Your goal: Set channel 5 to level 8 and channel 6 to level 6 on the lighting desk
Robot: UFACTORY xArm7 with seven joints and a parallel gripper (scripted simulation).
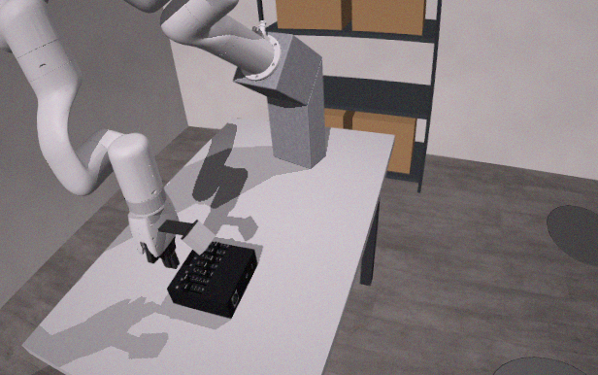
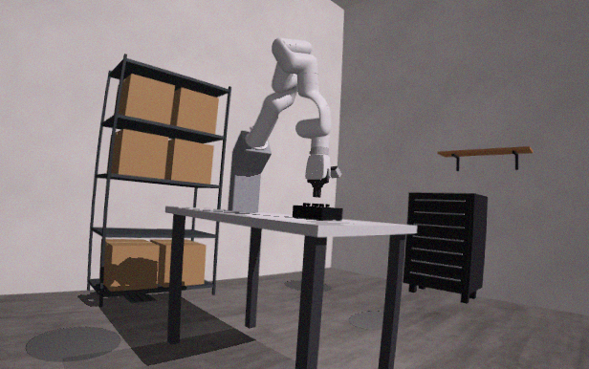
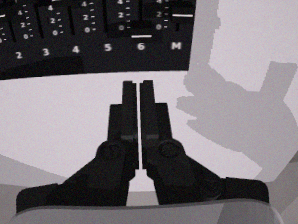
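Right now my hand is 3 cm to the right of the channel 6 fader cap and 5 cm above it. From my hand the other things lie so: channel 5 fader cap: 1 cm behind, 7 cm to the left, 5 cm below; master fader cap: 3 cm ahead, 4 cm to the left, 5 cm below.
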